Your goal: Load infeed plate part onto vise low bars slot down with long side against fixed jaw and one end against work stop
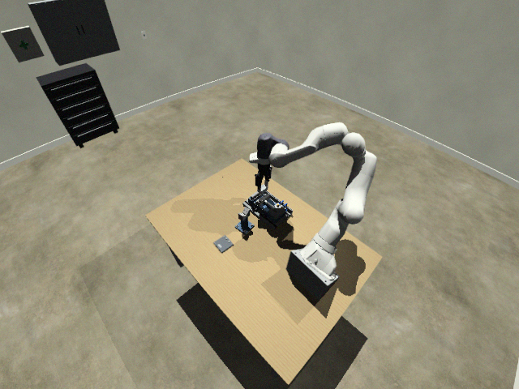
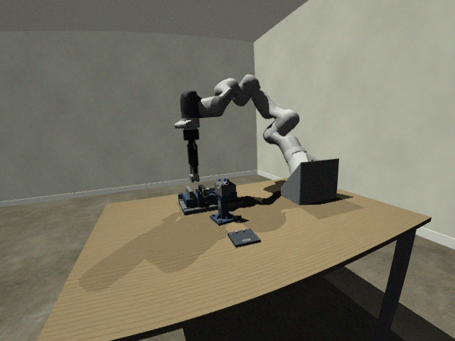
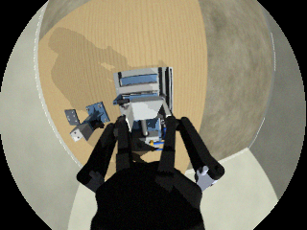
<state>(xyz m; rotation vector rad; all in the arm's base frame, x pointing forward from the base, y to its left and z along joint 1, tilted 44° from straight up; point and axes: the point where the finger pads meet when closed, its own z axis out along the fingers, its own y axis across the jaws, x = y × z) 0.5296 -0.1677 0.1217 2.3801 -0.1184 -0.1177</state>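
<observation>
Right now the part is 30 mm below my hand.
</observation>
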